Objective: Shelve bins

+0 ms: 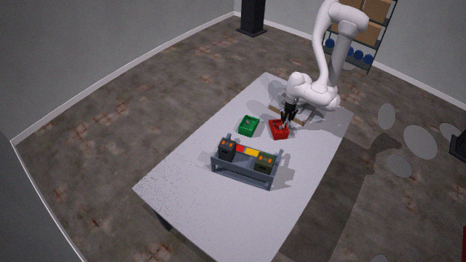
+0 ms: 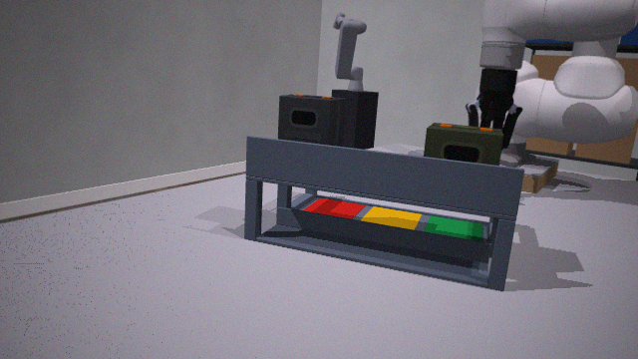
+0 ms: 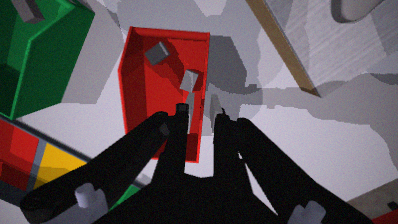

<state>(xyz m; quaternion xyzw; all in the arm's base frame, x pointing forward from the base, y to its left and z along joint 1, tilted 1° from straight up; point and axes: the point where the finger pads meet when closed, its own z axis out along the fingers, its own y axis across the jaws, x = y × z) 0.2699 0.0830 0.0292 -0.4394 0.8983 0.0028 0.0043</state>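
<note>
Now: the red bin 4 cm ahead of my hand, 3 cm to the right of it and 4 cm below it. Round my hand: olive box (42 cm ahead, 13 cm to the left, 7 cm above); green bin (16 cm ahead, 20 cm to the right, 4 cm below); dark grey box (51 cm ahead, 8 cm to the right, 9 cm above).
</note>
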